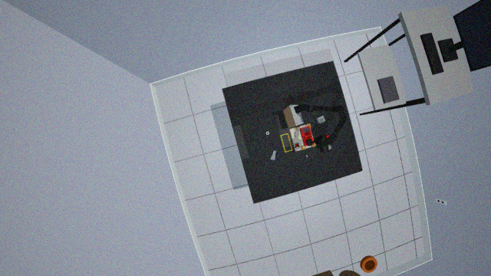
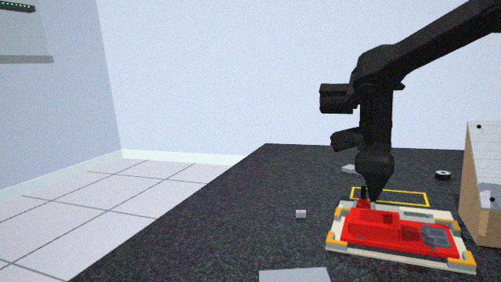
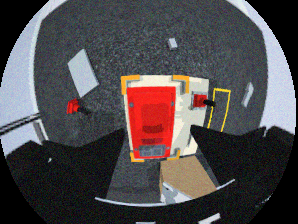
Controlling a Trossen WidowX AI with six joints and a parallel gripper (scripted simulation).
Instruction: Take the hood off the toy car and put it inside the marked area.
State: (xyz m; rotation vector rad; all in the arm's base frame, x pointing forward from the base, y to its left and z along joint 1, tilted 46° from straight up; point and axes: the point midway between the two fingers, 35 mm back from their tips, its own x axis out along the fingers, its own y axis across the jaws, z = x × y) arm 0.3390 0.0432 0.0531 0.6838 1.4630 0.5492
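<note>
The hood is 6 cm below my gripper tip. Round my gripper tip: black ring (39 cm to the right, 22 cm behind, 10 cm below).
</note>
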